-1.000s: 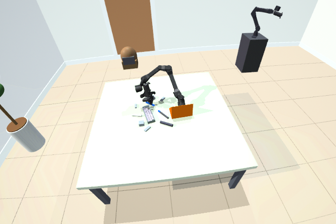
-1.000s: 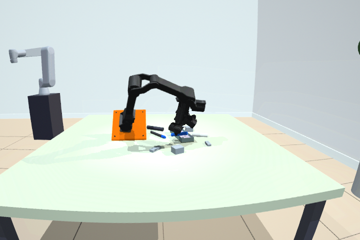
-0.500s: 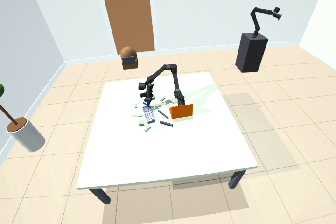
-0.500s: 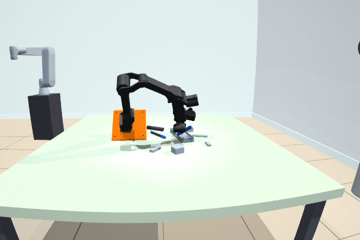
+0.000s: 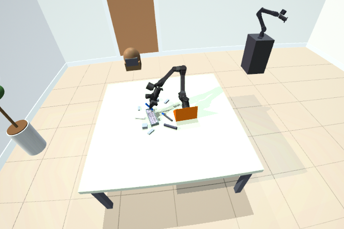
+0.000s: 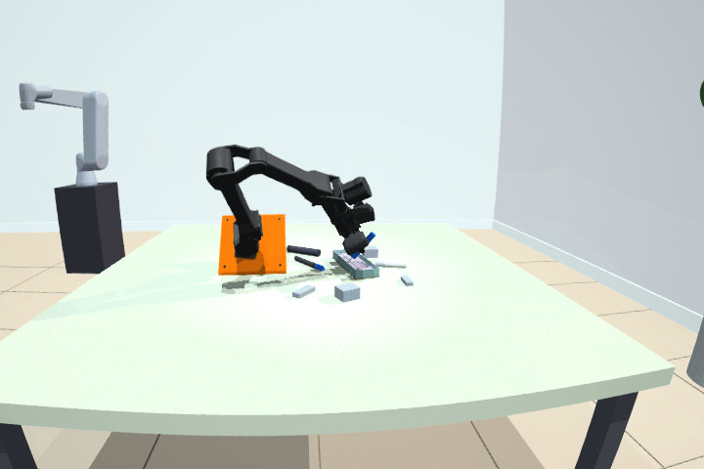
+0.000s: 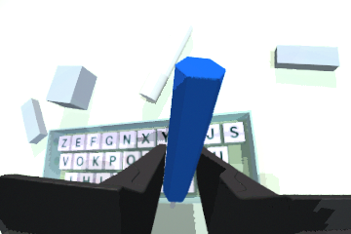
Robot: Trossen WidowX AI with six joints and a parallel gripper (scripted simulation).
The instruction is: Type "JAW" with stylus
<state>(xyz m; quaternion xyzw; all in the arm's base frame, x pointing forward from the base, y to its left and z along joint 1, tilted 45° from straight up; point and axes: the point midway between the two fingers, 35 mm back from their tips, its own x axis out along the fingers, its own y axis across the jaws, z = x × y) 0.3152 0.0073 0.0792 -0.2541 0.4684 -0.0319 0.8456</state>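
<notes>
The j key lies 5 cm below my gripper tip, 2 cm ahead of it and 1 cm to the right of it. Round my gripper tip: white stick 10 cm ahead, 6 cm below, 5 cm to the left; black-and-blue pen 14 cm behind, 6 cm below, 5 cm to the left; blue stylus 2 cm behind, 1 cm below.
</notes>
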